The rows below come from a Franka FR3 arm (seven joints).
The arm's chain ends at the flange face. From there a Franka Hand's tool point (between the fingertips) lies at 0.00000 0.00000 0.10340 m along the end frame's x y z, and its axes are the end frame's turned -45 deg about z.
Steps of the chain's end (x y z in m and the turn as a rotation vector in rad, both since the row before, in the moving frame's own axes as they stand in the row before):
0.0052 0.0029 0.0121 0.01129 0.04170 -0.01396
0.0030 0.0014 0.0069 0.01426 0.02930 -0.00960
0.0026 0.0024 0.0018 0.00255 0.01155 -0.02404
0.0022 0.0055 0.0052 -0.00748 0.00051 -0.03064
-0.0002 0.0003 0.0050 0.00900 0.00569 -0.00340
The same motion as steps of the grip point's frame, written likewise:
0.0055 0.0079 0.0120 -0.02150 0.03747 -0.01396
0.0043 0.0042 0.0068 -0.01063 0.03080 -0.00960
0.0012 0.0042 0.0018 -0.00636 0.00997 -0.02404
-0.0028 0.0060 0.0052 -0.00565 -0.00493 -0.03064
0.0007 -0.0002 0.0050 0.00234 0.01039 -0.00340

